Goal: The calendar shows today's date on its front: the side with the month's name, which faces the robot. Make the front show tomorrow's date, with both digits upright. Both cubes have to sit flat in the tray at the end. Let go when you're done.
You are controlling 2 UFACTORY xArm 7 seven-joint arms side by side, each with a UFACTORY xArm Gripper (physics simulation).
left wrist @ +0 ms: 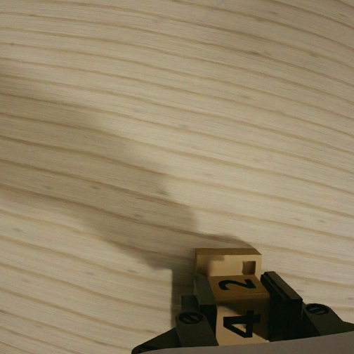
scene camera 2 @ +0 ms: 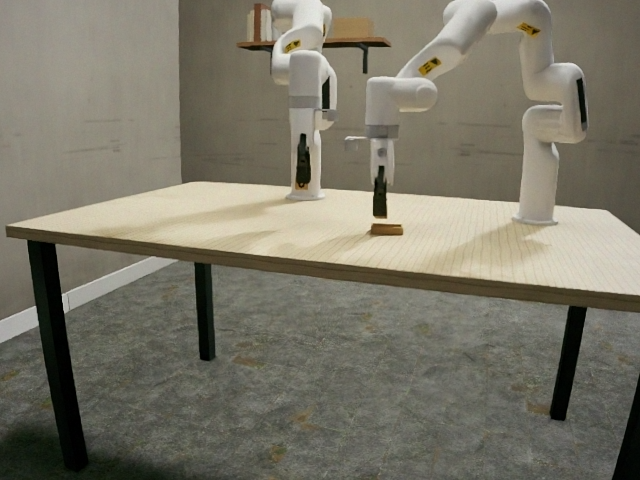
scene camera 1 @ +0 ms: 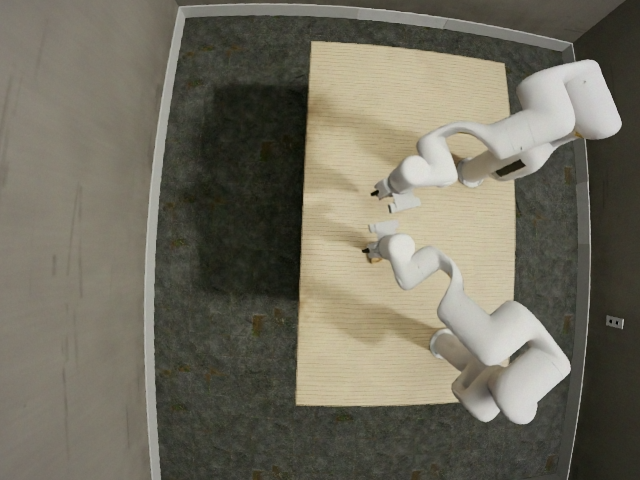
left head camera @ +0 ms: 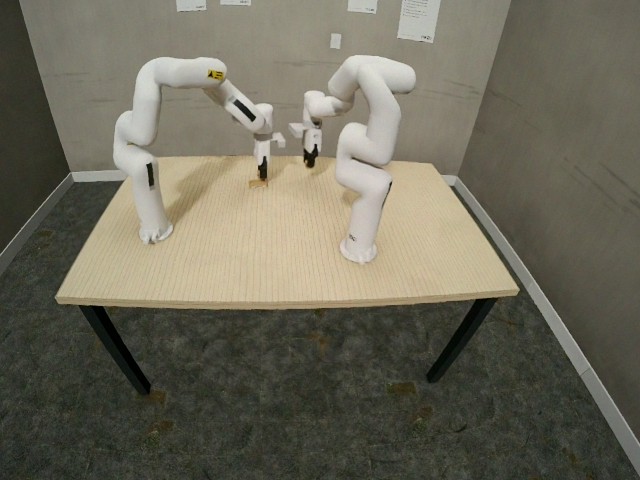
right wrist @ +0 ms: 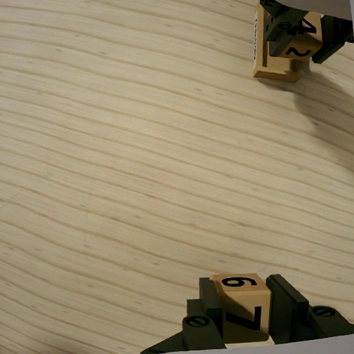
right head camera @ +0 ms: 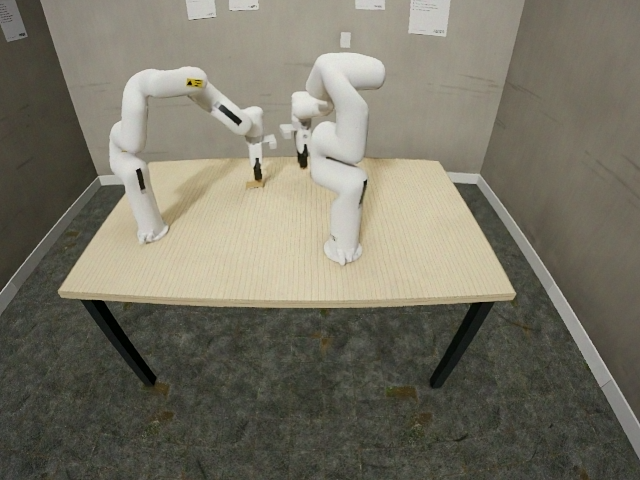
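Pixels of known places: left gripper, fingertip midpoint: point(scene camera 2: 379, 214) point(left head camera: 262, 176) point(right head camera: 258, 177); right gripper, fingertip midpoint: point(scene camera 2: 303, 182) point(left head camera: 308, 164) point(right head camera: 302, 165); left arm's base, link origin: point(scene camera 2: 535, 221) point(scene camera 1: 443, 343) point(left head camera: 156, 231) point(right head camera: 153, 231); right arm's base, link origin: point(scene camera 2: 305, 197) point(scene camera 1: 469, 172) point(left head camera: 357, 249) point(right head camera: 342, 249).
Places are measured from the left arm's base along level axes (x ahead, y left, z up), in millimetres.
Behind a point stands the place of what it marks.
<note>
The wooden tray point(left head camera: 253, 183) @[x 286, y -358, z 10 mm] point(scene camera 2: 386, 230) @[x 307, y -375, z 9 mm] point(left wrist: 217, 257) point(right wrist: 275, 76) lies on the table, its lettered label at the left in the right wrist view. My left gripper point(left head camera: 262, 177) @[x 291, y -395, z 42 mm] point(scene camera 2: 380, 215) @[x 291, y -395, z 42 mm] is shut on a wooden cube point(left wrist: 242, 322) point(right wrist: 298, 51) whose visible faces show 2 and 4. It holds the cube just above the tray, over the end away from the bare stretch in the left wrist view. My right gripper point(left head camera: 310, 164) @[x 272, y -584, z 104 mm] point(scene camera 2: 303, 181) @[x 272, y -584, z 104 mm] is shut on the other cube point(right wrist: 245, 315), showing 7 and a 6 or 9, held above the table away from the tray. The cubes' other faces are hidden.
Both grippers hang over the wooden table point(left head camera: 248, 258) @[x -157, y -337, z 0 mm] point(scene camera 1: 361, 372) @[x 343, y 98, z 0 mm], side by side, with their camera mounts facing each other in scene camera 1. A wall shelf point(scene camera 2: 351, 43) with books and a box is behind the arms in scene camera 2.
</note>
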